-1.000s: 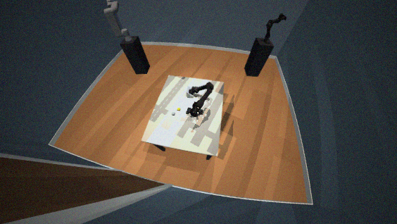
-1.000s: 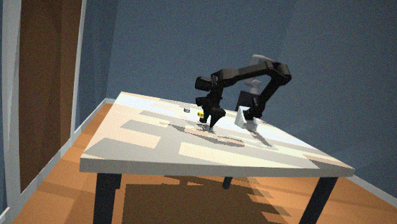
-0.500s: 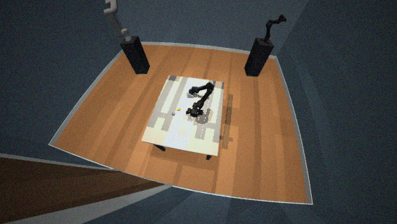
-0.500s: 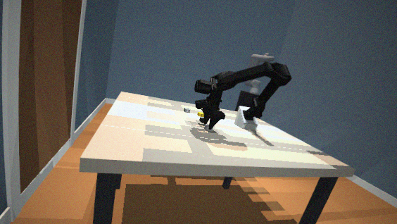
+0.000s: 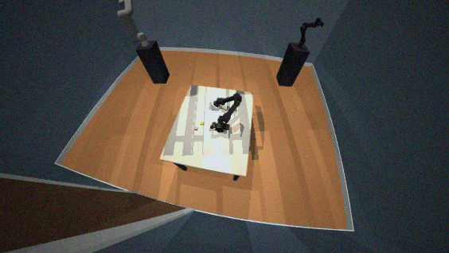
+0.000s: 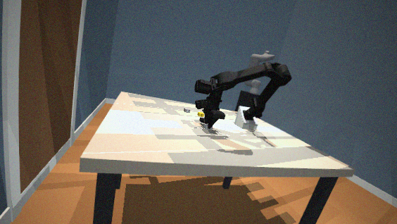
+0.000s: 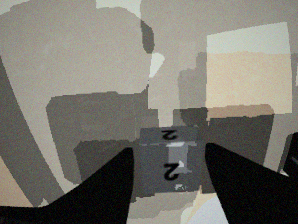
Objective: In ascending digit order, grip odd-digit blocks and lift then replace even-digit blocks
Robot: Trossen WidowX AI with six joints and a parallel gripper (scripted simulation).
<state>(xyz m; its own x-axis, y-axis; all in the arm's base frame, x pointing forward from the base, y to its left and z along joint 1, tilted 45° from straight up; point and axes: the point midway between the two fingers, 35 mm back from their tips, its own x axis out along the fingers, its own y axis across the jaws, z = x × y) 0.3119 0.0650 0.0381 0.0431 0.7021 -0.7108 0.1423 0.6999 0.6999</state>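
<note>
The grey block is 28 cm to the right of my gripper tip. From my gripper tip the other things lie so: yellow block 22 cm to the right, 7 cm behind; then black block 10 cm to the right, 3 cm behind; then pale block right at my gripper tip.
</note>
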